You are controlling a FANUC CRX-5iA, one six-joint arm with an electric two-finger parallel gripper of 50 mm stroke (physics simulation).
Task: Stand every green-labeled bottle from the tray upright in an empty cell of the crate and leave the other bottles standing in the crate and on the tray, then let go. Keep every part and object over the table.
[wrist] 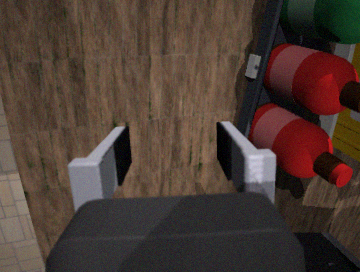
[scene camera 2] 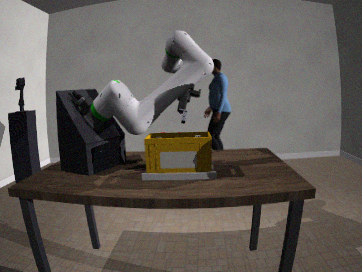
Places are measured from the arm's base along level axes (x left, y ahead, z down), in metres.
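Where they show: gripper, fingertip midpoint: (wrist: 173,142) (scene camera 2: 183,122); arm's base, origin of the base link: (scene camera 2: 93,119).
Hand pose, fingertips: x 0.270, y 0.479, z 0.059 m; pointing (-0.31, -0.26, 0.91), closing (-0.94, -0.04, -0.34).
Each offset is from my fingertips to the top centre of the thing. "*": to the spot under its first point. Level surfaces: height alone.
A green bottle with a pale label @[* dx -0.219, dy +0.044, dz +0.088 m] (wrist: 336,17) stands or leans at the top right of the wrist view, cut by the frame edge. Two red bottles @[* dx -0.203, dy -0.023, dz +0.081 m] (wrist: 322,82) @[dx -0.208, dy -0.122, dz +0.031 m] (wrist: 292,142) are beside it, in a row along the dark tray edge @[* dx -0.172, dy -0.070, dz +0.175 m] (wrist: 250,100). The yellow crate @[dx -0.444, dy -0.058, dz +0.016 m] (scene camera 2: 180,145) (wrist: 350,131) stands on the table; small bottle tops show at its rim in the scene view, but its cells are hidden. My gripper (scene camera 2: 183,120) (wrist: 173,142) is open and empty. It hangs above and behind the crate in the scene view; in the wrist view the bottles lie right of its fingers, over bare wood.
A pale low strip @[* dx -0.548, dy -0.067, dz +0.174 m] (scene camera 2: 179,176) runs along the crate's front base. A dark sloped pedestal (scene camera 2: 75,135) stands at the table's left, under the arm. The wooden table's @[dz +0.191 m] (scene camera 2: 260,175) edge shows at the left of the wrist view. A person in blue (scene camera 2: 219,95) is behind the table.
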